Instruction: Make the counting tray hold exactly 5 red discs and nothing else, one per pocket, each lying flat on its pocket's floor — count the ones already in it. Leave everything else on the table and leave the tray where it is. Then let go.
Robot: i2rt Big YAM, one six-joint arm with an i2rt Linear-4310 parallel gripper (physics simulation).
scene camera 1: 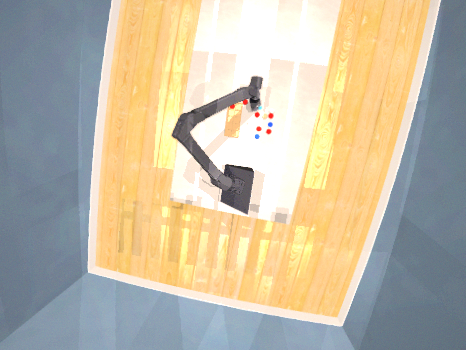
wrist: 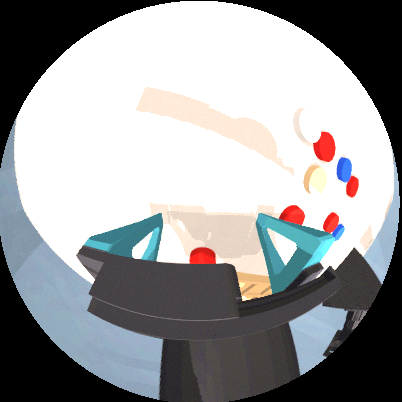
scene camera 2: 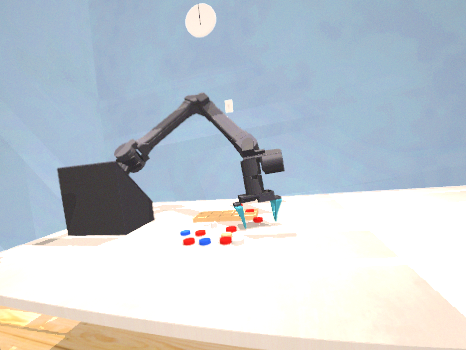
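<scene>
The wooden counting tray (scene camera 1: 232,125) (scene camera 2: 201,218) (wrist: 256,278) has a red disc (scene camera 1: 232,106) (scene camera 2: 249,210) at its far end; whether it lies flat is unclear. Another red disc (scene camera 1: 245,102) (scene camera 2: 257,219) (wrist: 202,255) lies on the table beside that end. My gripper (scene camera 2: 260,224) (wrist: 211,218) is open and empty, low over the table. In the wrist view this disc shows between the fingers, set back toward the gripper body, not gripped. A sliver of red (scene camera 2: 242,204) shows behind one finger. Four more red discs, one of them here (scene camera 1: 257,114) (scene camera 2: 231,229) (wrist: 292,215), lie apart from the tray.
Two blue discs (scene camera 1: 270,124) (scene camera 2: 205,241) (wrist: 344,169), a cream disc (scene camera 2: 226,234) (wrist: 315,179) and a white disc (wrist: 306,126) lie among the loose reds. The black robot base (scene camera 1: 237,187) (scene camera 2: 97,200) stands at the near end of the table.
</scene>
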